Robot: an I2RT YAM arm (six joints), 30 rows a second.
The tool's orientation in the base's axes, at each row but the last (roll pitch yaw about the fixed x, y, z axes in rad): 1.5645, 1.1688, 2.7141; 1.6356, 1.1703, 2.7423; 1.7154, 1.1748, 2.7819; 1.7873, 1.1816, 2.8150; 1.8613, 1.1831, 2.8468; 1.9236, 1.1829, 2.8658; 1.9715, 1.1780, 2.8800; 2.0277, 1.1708, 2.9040; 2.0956, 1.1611, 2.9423; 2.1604, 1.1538, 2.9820; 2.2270, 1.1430, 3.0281
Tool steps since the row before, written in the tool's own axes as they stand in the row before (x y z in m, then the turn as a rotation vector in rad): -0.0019, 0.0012, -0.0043, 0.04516, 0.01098, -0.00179; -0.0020, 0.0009, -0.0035, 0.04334, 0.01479, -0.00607; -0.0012, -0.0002, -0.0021, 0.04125, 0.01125, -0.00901; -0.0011, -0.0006, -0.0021, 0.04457, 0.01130, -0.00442; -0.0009, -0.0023, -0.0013, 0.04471, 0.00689, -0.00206; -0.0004, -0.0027, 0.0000, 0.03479, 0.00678, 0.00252; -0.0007, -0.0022, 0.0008, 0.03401, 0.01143, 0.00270; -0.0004, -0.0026, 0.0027, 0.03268, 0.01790, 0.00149; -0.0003, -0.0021, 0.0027, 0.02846, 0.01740, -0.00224; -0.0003, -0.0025, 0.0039, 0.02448, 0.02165, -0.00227; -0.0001, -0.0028, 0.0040, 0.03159, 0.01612, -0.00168
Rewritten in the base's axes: -0.0021, -0.0038, 0.0022, -0.02604, 0.00982, -0.03727; -0.0016, -0.0031, 0.0023, -0.03041, 0.00730, -0.03400; -0.0004, -0.0021, 0.0011, -0.02820, 0.00281, -0.03326; -0.0002, -0.0022, 0.0010, -0.02713, 0.00719, -0.03669; 0.0014, -0.0024, 0.0001, -0.02254, 0.00685, -0.03867; 0.0021, -0.0016, -0.0006, -0.01627, 0.00950, -0.03013; 0.0023, -0.0007, -0.0002, -0.01923, 0.01234, -0.02779; 0.0036, 0.0004, -0.0010, -0.02399, 0.01531, -0.02410; 0.0032, 0.0007, -0.0010, -0.02432, 0.01183, -0.01966; 0.0042, 0.0012, -0.0014, -0.02556, 0.01440, -0.01458; 0.0044, 0.0010, -0.0018, -0.02453, 0.01136, -0.02302
